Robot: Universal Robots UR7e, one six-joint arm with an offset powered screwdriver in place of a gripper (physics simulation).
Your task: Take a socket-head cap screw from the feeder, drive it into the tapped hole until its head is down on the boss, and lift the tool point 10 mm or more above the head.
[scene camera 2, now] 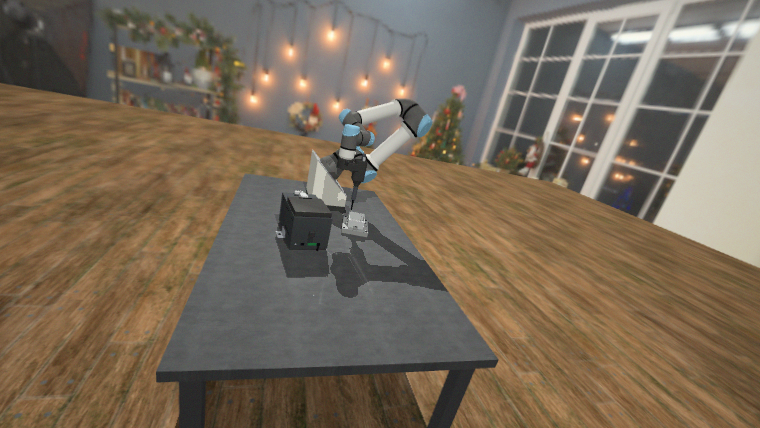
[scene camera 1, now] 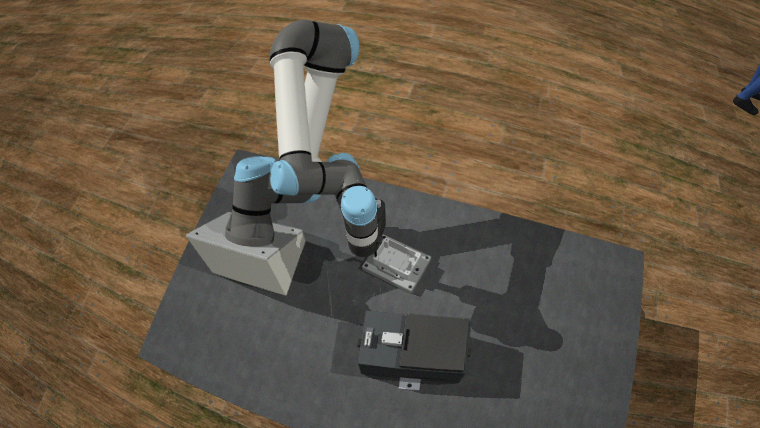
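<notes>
The powered screwdriver points down, its thin bit over the housing's robot-side end, at the left in scene camera 1. The bit's end is very close to the housing; I cannot tell whether it touches. No screw can be made out at the tip, and the tapped hole and boss below it are too small to tell. The grey metal housing lies on the table with its open cavity upward. The dark box-shaped screw feeder stands beside it, apart from the tool.
The arm's pale wedge-shaped base block stands behind the housing on the dark table. A small metal tab sticks out of the feeder's side. A person's lower leg shows at the right edge in scene camera 1.
</notes>
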